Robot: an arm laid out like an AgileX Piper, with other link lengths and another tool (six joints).
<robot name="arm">
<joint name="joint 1" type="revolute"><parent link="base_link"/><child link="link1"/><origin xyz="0 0 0.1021"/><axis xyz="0 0 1"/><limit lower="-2.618" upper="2.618"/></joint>
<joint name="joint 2" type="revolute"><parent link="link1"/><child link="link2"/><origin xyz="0 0 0" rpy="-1.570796 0 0"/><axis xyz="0 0 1"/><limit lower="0" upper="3.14"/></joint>
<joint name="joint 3" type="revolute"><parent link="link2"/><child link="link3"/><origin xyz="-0.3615 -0.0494 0"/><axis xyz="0 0 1"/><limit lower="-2.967" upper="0"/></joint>
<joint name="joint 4" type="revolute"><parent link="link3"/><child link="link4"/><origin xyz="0.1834 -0.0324 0" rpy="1.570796 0 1.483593"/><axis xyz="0 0 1"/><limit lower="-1.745" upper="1.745"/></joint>
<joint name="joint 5" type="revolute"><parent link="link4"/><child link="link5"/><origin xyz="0 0 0" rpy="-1.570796 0 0"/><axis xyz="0 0 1"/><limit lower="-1.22" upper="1.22"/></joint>
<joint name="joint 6" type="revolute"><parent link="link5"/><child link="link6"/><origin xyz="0 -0.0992 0" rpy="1.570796 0 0"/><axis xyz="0 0 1"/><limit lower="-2.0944" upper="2.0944"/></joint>
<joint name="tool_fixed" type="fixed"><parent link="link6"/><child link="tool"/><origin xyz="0.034 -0.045 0.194" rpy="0.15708 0 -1.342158"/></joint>
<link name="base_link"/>
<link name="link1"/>
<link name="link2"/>
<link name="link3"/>
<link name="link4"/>
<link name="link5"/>
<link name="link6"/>
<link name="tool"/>
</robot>
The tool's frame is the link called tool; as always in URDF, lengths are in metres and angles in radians.
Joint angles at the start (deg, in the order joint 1, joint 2, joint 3, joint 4, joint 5, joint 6):
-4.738, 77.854, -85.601, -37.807, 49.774, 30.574
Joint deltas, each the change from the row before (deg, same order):
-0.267, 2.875, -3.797, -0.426, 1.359, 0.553
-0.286, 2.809, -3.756, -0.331, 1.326, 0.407
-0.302, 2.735, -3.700, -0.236, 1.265, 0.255
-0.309, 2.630, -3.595, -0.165, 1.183, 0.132
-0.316, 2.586, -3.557, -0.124, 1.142, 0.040
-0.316, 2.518, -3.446, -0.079, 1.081, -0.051
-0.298, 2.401, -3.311, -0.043, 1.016, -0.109
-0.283, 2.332, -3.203, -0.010, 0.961, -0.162
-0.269, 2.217, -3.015, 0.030, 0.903, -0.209
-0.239, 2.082, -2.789, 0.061, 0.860, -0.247
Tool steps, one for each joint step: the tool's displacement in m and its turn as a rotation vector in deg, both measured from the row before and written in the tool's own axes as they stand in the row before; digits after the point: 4 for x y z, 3 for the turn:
-0.0031, -0.0075, 0.0121, 0.031, 1.291, 0.645
-0.0033, -0.0065, 0.0120, 0.029, 1.220, 0.609
-0.0035, -0.0056, 0.0118, 0.036, 1.123, 0.562
-0.0037, -0.0048, 0.0115, 0.051, 1.019, 0.513
-0.0037, -0.0040, 0.0114, 0.057, 0.959, 0.470
-0.0037, -0.0031, 0.0112, 0.034, 0.886, 0.402
-0.0037, -0.0023, 0.0107, 0.037, 0.797, 0.367
-0.0038, -0.0015, 0.0105, 0.019, 0.723, 0.320
-0.0036, -0.0006, 0.0100, -0.028, 0.653, 0.262
-0.0034, 0.0003, 0.0094, -0.094, 0.588, 0.189

